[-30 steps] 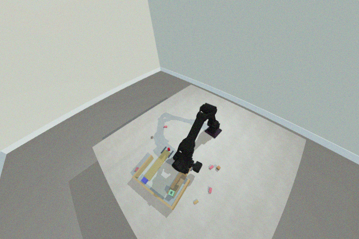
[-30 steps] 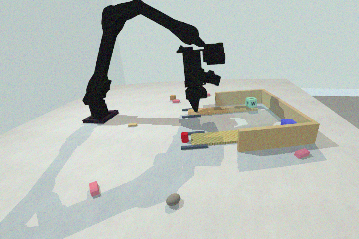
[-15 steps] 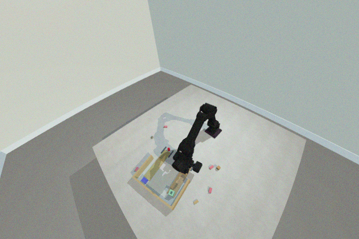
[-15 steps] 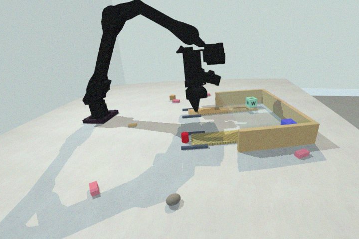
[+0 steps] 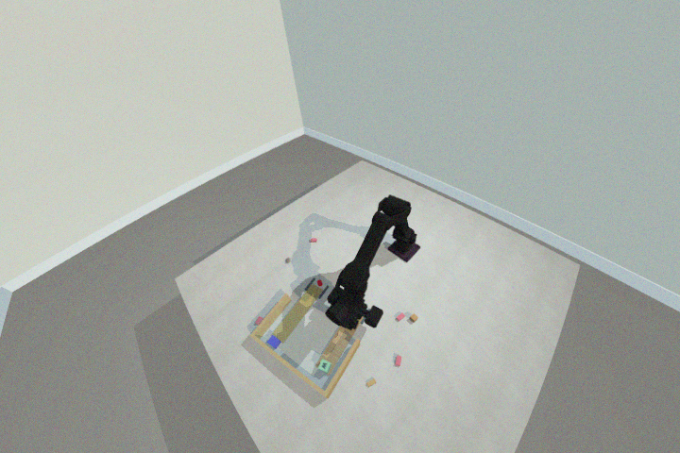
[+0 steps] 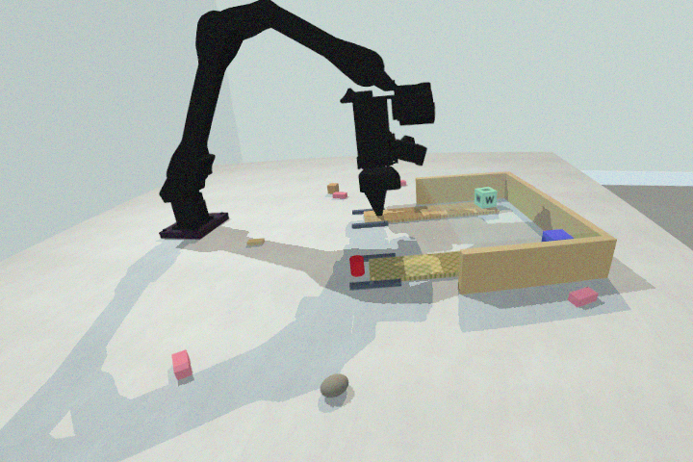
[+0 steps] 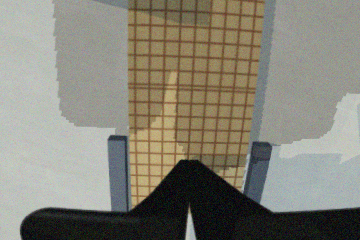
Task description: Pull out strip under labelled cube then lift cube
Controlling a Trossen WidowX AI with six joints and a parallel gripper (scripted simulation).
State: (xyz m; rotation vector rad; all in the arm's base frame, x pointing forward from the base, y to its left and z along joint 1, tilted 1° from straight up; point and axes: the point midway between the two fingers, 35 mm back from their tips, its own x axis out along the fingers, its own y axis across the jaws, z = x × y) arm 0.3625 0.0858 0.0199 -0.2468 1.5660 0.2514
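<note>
My gripper tip is 190 mm short of the labelled cube, 70 mm to the right of it and 20 mm below it. From my gripper tip the other things lie so: red cylinder (20 mm ahead, 190 mm to the right, 10 mm above); then grey pebble (60 mm ahead, 380 mm to the right); then tan block (150 mm behind, 150 mm to the left).
</note>
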